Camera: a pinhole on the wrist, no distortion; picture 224 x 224 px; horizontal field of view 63.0 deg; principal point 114.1 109.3 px. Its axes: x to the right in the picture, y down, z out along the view. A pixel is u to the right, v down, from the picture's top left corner.
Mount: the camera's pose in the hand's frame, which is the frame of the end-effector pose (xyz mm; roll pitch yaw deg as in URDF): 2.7 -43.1 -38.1 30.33 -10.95 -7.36
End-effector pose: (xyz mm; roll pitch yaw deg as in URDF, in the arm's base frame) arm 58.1 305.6 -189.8 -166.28 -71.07 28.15
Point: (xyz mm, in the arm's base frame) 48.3 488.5 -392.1
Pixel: 34 130
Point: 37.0 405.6 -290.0
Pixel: 37 142
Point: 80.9 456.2 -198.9
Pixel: 179 145
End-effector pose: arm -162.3 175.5 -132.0 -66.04 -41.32 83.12
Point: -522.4 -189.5 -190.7
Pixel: 10 179
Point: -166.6 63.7 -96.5
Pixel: 38 88
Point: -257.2 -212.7 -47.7
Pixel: 26 56
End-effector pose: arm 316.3 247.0 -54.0 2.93 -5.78 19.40
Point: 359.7 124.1 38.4
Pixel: 165 105
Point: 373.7 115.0 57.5
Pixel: 177 104
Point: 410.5 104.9 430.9
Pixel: 191 178
